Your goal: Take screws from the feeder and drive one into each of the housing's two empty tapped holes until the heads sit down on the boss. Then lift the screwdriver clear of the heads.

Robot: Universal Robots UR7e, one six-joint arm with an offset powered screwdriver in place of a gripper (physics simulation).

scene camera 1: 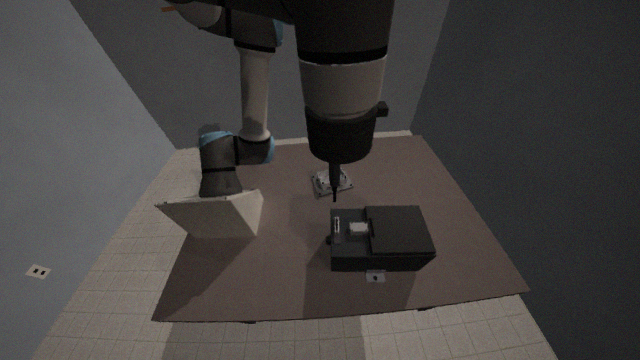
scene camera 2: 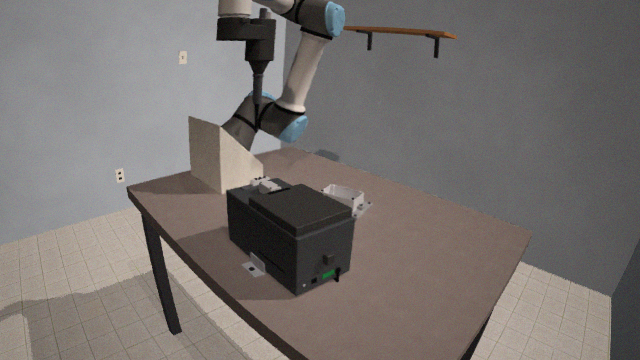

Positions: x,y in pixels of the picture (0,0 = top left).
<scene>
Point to a black screw feeder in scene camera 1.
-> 353,254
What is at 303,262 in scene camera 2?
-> A black screw feeder.
</scene>
